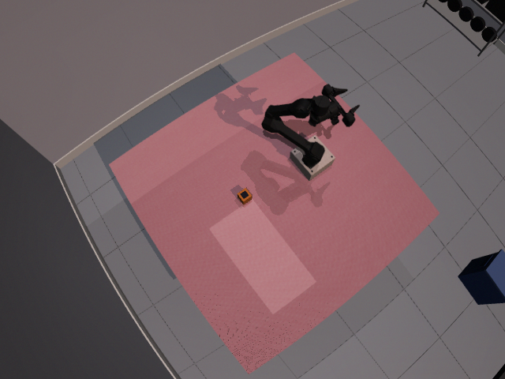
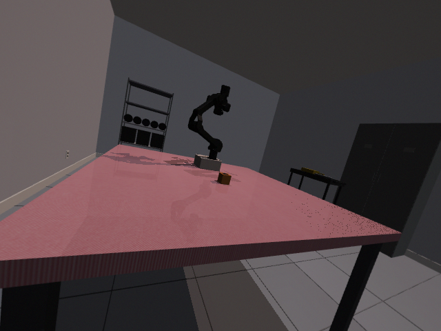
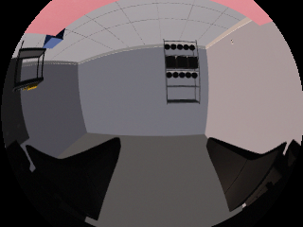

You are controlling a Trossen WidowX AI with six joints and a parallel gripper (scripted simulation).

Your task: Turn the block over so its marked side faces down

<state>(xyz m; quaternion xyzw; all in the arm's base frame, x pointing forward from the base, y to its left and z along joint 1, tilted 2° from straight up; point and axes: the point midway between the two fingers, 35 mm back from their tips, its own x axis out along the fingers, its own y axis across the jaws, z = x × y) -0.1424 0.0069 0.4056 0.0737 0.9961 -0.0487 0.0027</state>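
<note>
Now: gripper tip 52 cm short of the block, 7 cm to the left of it and 45 cm above it.
</note>
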